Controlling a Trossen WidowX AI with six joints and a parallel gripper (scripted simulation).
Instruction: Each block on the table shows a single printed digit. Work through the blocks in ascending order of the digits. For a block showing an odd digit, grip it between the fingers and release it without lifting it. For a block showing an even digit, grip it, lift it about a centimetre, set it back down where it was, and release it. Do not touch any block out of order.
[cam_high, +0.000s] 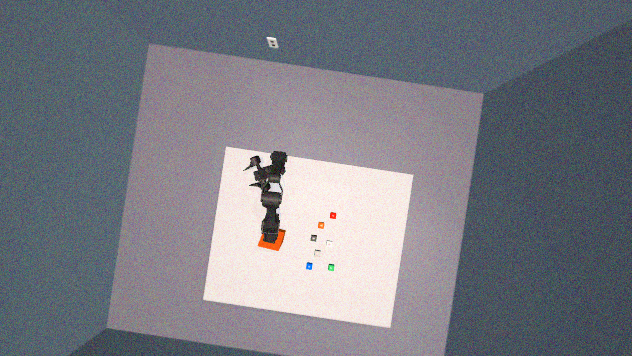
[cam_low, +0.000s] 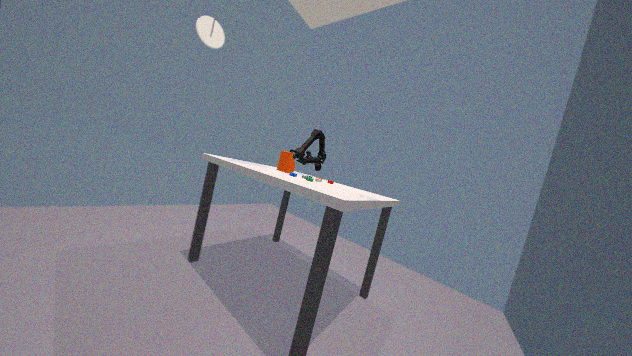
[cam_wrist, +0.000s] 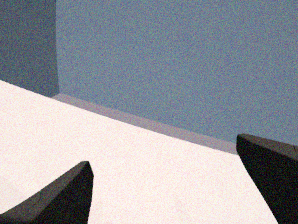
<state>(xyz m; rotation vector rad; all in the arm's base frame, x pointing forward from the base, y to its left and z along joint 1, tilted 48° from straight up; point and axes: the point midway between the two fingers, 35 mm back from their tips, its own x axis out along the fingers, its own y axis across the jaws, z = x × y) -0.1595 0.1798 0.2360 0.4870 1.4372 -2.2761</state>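
Right now my gripper tip is 500 mm short of the red block, 110 mm to the left of it and 110 mm above it. The rest, counted from my gripper tip: white block (520 mm ahead, 270 mm to the right, 110 mm below); then dark grey block (420 mm ahead, 260 mm to the right, 110 mm below); then orange block (450 mm ahead, 180 mm to the right, 110 mm below).
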